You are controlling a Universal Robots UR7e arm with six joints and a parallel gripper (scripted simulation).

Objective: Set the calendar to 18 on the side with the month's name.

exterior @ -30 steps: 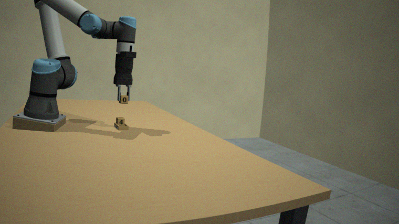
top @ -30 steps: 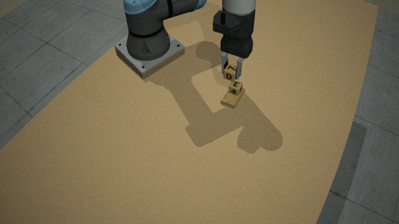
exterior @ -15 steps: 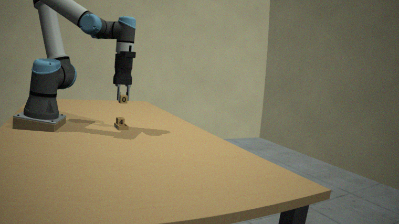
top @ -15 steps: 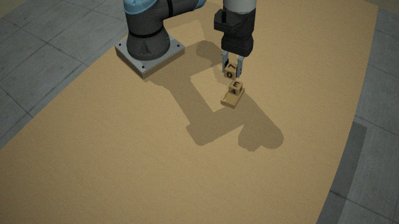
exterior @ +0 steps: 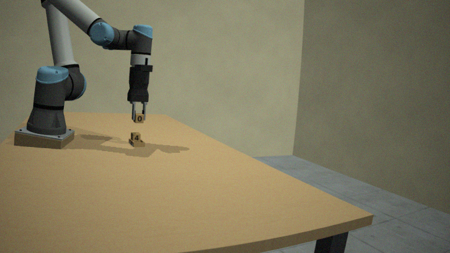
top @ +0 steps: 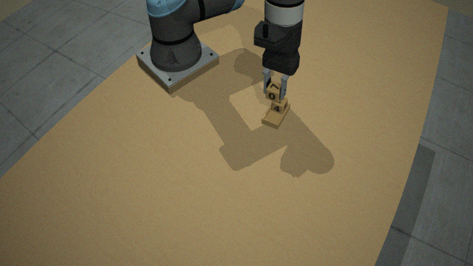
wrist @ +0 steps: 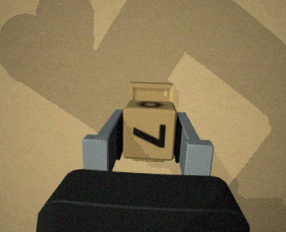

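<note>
Now: hand 11 cm above the wooden tray, 2 cm to the right of it and 1 cm past it.
</note>
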